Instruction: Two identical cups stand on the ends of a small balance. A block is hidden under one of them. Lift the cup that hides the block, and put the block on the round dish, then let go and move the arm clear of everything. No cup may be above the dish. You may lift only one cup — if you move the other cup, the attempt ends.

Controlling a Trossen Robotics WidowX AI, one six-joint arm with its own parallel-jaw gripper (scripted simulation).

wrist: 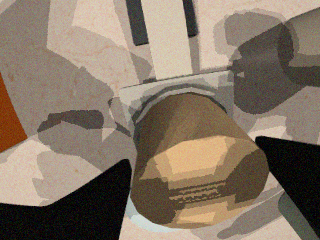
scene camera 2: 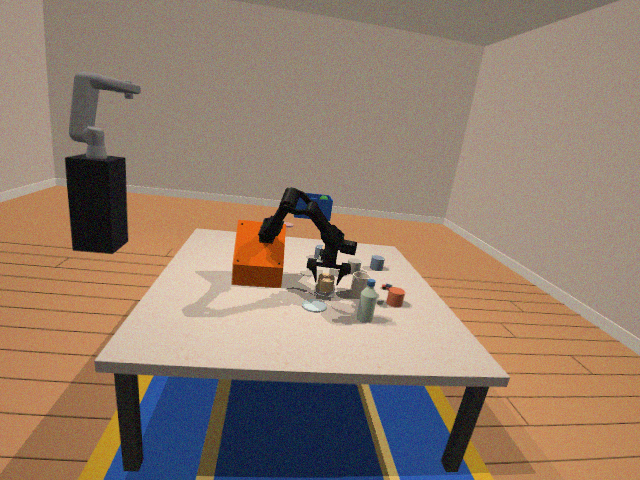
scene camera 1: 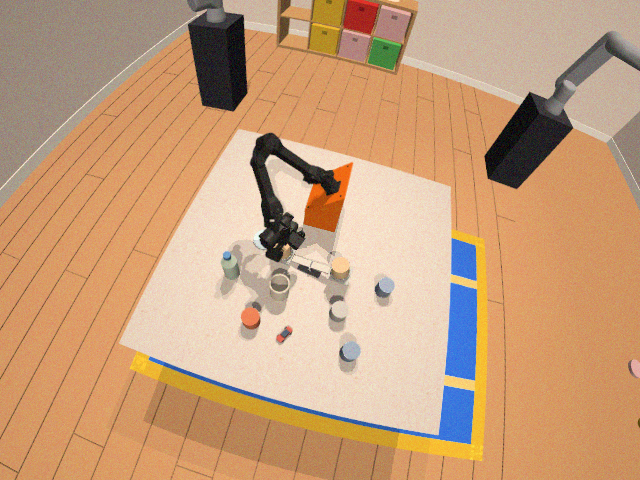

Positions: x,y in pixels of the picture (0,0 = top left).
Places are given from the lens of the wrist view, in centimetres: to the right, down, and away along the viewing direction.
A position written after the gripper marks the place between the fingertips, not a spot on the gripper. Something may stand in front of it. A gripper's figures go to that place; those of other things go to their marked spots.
gripper (wrist: 194,155): 2, 2, 10
tan cup (wrist: 195,166): 1, 2, 6
